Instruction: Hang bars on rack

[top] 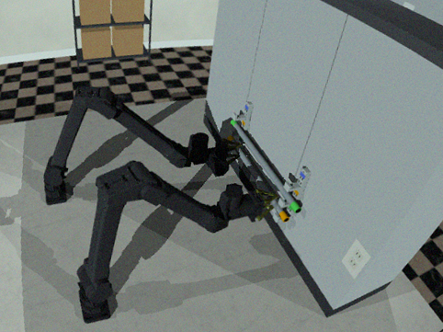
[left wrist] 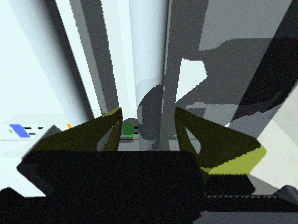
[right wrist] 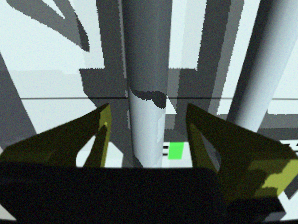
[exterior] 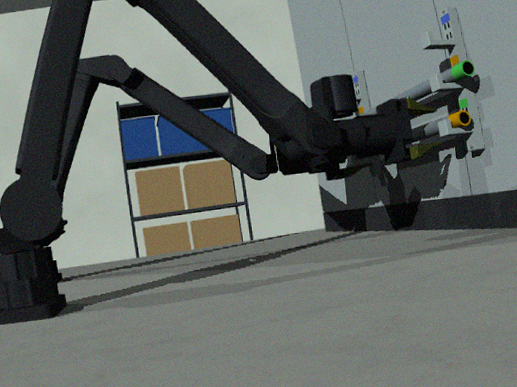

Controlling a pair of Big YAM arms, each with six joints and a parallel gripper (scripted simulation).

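Now: the orange-ended bar 20 mm behind my left hand and 150 mm to the right of it. Round my left hand: green-ended bar: 10 mm behind, 160 mm to the right, 70 mm above; grey cabinet wall: 180 mm ahead, 140 mm to the right, 260 mm above; wall outlet: 50 mm behind, 670 mm to the right, 110 mm above.
Now: the green-ended bar 3 cm ahead of my right hand, 14 cm to the left of it and 7 cm above it. The rest, counted from my right hand: grey cabinet wall: 22 cm ahead, 15 cm to the left, 26 cm above; then orange-ended bar: 3 cm ahead, 15 cm to the left; then wall outlet: 1 cm behind, 37 cm to the right, 11 cm above.
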